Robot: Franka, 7 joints.
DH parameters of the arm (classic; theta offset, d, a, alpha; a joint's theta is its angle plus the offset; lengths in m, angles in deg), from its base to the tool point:
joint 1: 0 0.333 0 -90
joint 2: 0 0 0 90
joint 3: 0 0.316 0.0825 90
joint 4: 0 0 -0.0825 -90
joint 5: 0 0.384 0 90
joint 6: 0 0 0.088 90
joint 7: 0 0.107 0 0
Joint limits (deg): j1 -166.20..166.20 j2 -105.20..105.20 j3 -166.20..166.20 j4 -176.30..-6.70 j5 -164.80..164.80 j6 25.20..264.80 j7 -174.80..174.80
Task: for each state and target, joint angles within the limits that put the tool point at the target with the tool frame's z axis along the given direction. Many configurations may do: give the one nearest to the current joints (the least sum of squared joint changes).
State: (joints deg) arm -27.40 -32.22 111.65 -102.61 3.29 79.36 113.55
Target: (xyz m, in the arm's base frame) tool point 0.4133 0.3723 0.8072 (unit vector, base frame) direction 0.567 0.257 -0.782
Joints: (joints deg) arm -47.47 -10.95 79.84 -74.38 3.87 110.57 113.55
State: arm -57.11 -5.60 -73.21 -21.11 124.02 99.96 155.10
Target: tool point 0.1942 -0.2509 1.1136 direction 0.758 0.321 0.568
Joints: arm -51.17 19.68 -53.48 -6.80 144.81 122.17 155.10
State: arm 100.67 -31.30 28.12 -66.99 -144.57 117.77 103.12
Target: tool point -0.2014 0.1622 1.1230 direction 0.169 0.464 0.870
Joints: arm 110.27 -14.43 15.94 -49.72 -119.71 147.51 103.12
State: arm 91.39 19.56 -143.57 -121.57 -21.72 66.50 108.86
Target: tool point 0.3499 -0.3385 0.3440 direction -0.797 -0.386 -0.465
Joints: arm 104.07 -8.41 -136.62 -123.80 -53.49 84.00 108.86
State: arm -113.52 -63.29 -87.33 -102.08 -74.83 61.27 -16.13
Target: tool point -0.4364 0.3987 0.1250 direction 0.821 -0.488 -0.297
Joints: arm -77.77 -89.77 -105.48 -62.94 -56.60 34.28 -16.13
